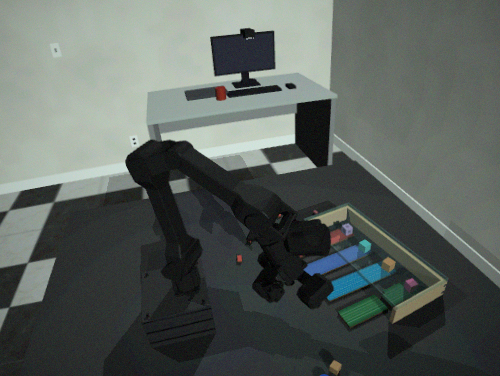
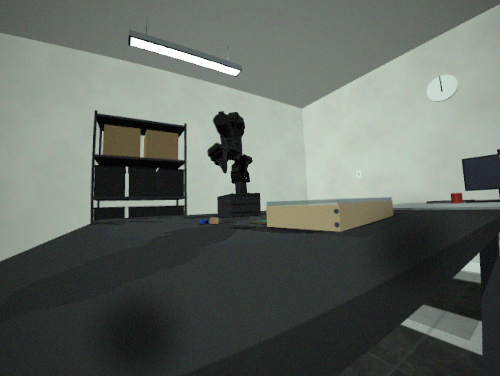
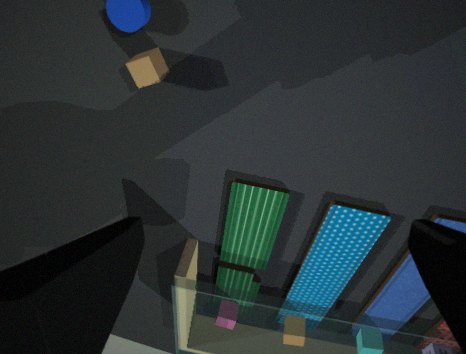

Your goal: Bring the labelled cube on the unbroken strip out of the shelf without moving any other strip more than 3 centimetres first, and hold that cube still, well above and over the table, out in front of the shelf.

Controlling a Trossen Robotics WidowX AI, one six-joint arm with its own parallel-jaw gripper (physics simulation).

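The low wooden shelf (image 1: 417, 301) (image 2: 305, 216) (image 3: 185, 300) has a clear top. The green striped strip (image 1: 362, 311) (image 3: 255, 225) shows a break, with a second green piece (image 1: 393, 295) (image 3: 236, 284) further in. A dotted light-blue strip (image 1: 355, 282) (image 3: 340, 250), a blue strip (image 1: 332, 260) (image 3: 397, 295) and a red strip (image 1: 338, 236) run inward; their full lengths are not clear. Pink (image 1: 411, 285) (image 3: 227, 315), orange (image 1: 388, 264) (image 3: 294, 331), teal (image 1: 365, 246) (image 3: 370, 341) and lilac (image 1: 347, 229) cubes sit inside; labels are unreadable. My gripper (image 1: 292, 294) (image 3: 275, 231) is open and empty, above the table before the shelf.
A tan block (image 1: 335, 367) (image 2: 214, 220) (image 3: 146, 69) and a blue round piece (image 2: 203, 221) (image 3: 128, 12) lie beyond the green-strip side of the shelf. A small red block (image 1: 239, 258) lies near the arm's base. A desk (image 1: 195, 112) with a monitor (image 1: 243, 54) stands behind.
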